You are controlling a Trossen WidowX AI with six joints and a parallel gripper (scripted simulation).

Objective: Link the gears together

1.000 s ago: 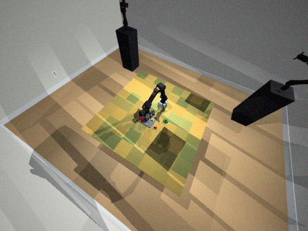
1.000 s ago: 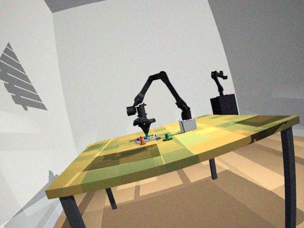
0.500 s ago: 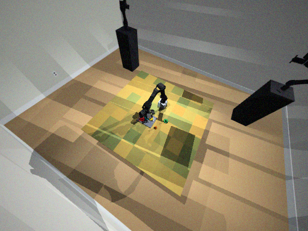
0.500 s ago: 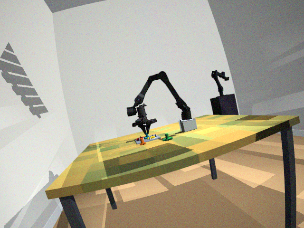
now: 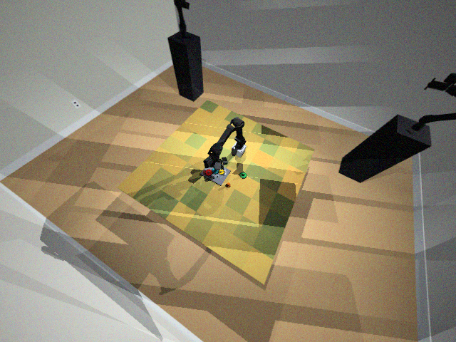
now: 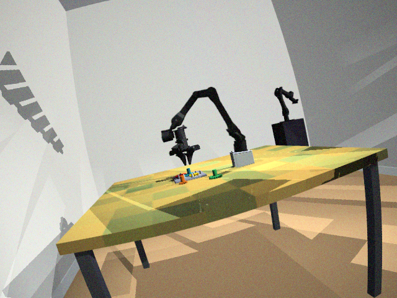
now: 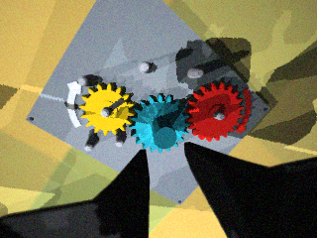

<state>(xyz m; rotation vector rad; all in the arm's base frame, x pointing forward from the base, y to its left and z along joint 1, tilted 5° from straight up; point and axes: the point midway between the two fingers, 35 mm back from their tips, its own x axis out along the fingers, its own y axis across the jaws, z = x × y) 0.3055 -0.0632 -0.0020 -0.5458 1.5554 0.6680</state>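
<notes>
My gripper tip is now 40 mm above the cyan gear. Also, from my gripper tip: yellow gear 50 mm to the left, 50 mm below, 10 mm behind; then white arrow 80 mm to the left, 60 mm below, 30 mm behind; then red gear 50 mm below, 50 mm ahead, 40 mm to the right.
</notes>
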